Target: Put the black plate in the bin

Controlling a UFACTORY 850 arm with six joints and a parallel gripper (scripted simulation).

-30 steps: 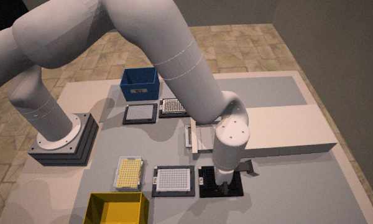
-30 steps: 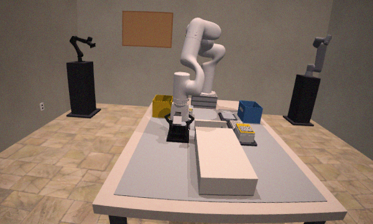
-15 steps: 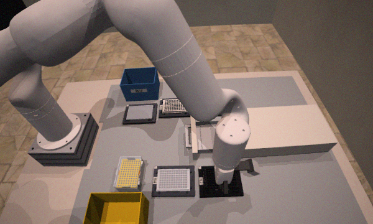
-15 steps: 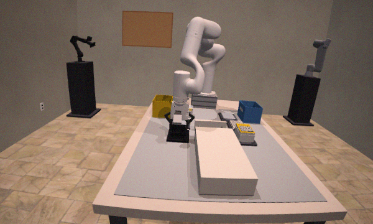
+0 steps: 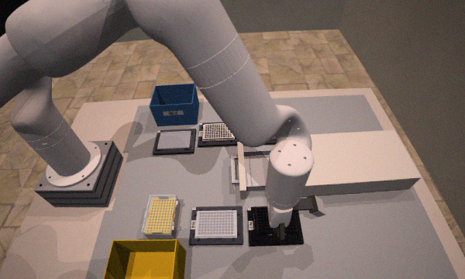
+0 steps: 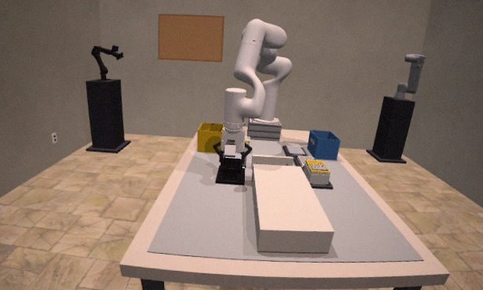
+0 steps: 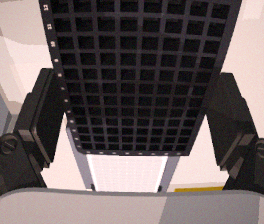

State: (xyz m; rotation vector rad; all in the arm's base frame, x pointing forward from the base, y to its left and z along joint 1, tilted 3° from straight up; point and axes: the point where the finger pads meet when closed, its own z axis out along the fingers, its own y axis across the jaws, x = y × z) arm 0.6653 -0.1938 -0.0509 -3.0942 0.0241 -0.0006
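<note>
My gripper is now 36 cm past the yellow waste bin W1, 13 cm to the left of it and 3 cm above it. Round my hand: white cooler: 19 cm to the left, 14 cm ahead, 3 cm below; drawer: 19 cm to the left, 4 cm below, 2 cm ahead; black plate: 1 cm below.
</note>
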